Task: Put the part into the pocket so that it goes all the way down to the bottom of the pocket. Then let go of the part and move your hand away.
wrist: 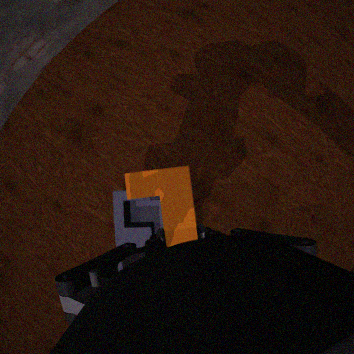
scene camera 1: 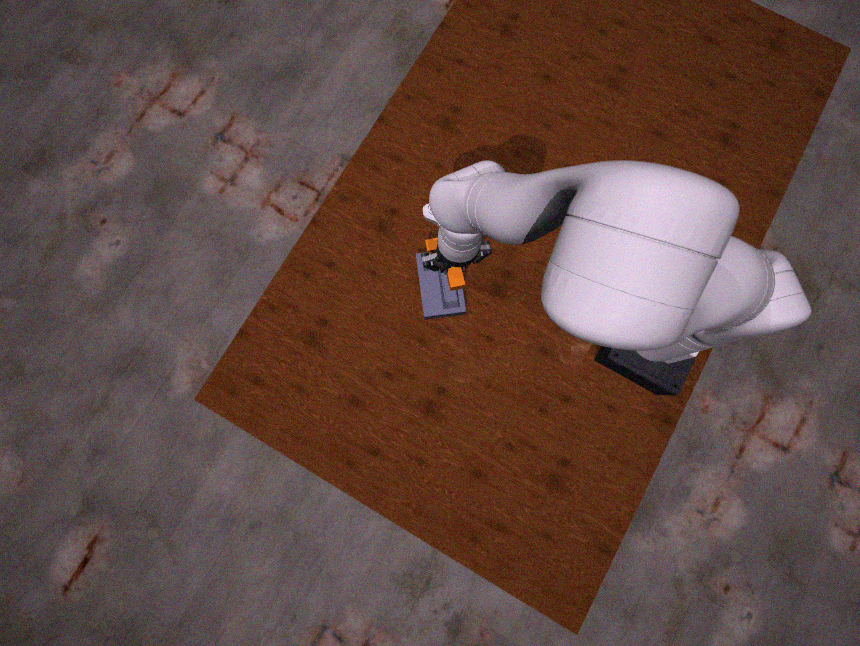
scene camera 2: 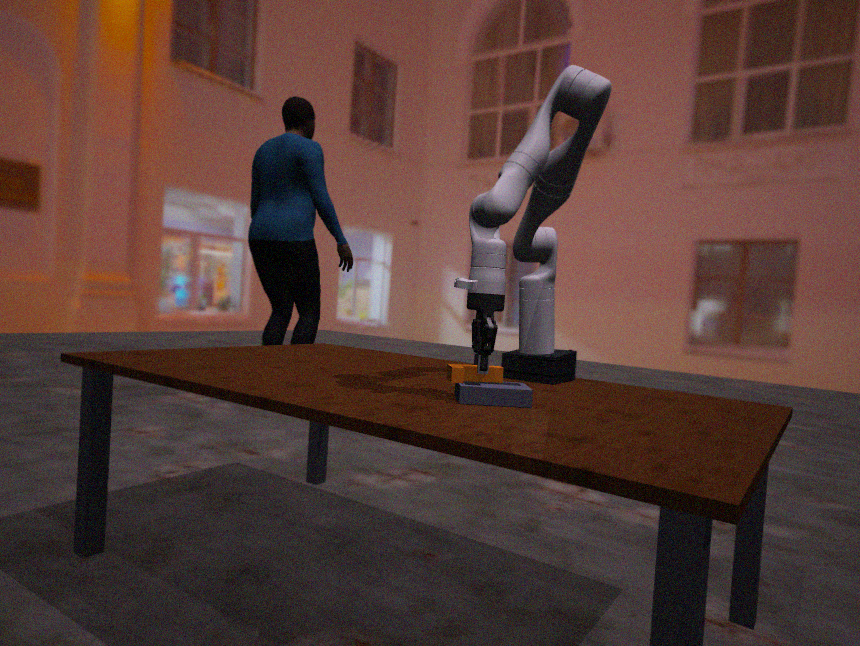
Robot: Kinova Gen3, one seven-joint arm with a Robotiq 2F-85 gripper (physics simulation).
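Frame: origin at the arm's base, x left, y back, z up, level; centimetres.
Where they show: gripper, fingertip midpoint: (wrist: 180,235) (scene camera 1: 453,268) (scene camera 2: 480,372); arm's base, link origin: (scene camera 2: 536,352).
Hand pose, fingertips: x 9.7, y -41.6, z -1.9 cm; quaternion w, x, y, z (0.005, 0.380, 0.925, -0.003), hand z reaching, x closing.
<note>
Each offset is from my fingertips to the top centre of the thing. "pt": to the spot under its first point. Level surfaces: height alone.
My gripper (scene camera 1: 454,260) (scene camera 2: 483,360) is shut on the orange L-shaped part {dx +0.2, dy -1.9, dz +1.4 cm} (scene camera 1: 456,277) (scene camera 2: 463,373) (wrist: 172,197) and points straight down. The part hangs right over the grey block {dx +3.5, dy -0.7, dz -1.7 cm} (scene camera 1: 439,304) (scene camera 2: 493,394) (wrist: 120,225) with the L-shaped pocket {pt dx +1.5, dy -4.6, dz -4.8 cm} (wrist: 142,211), close to its top face. In the wrist view the part sits a little to the right of the pocket, and the pocket shows dark and open beside it. I cannot tell whether the part's underside touches the block. The fingertips are hidden behind the hand's dark body in the wrist view.
The block lies on a brown wooden table {dz -5.3 cm} (scene camera 1: 485,451) (scene camera 2: 278,374). The arm's black base (scene camera 1: 643,372) (scene camera 2: 538,364) stands at the table edge behind the block. A person in a blue top (scene camera 2: 290,208) walks behind the table.
</note>
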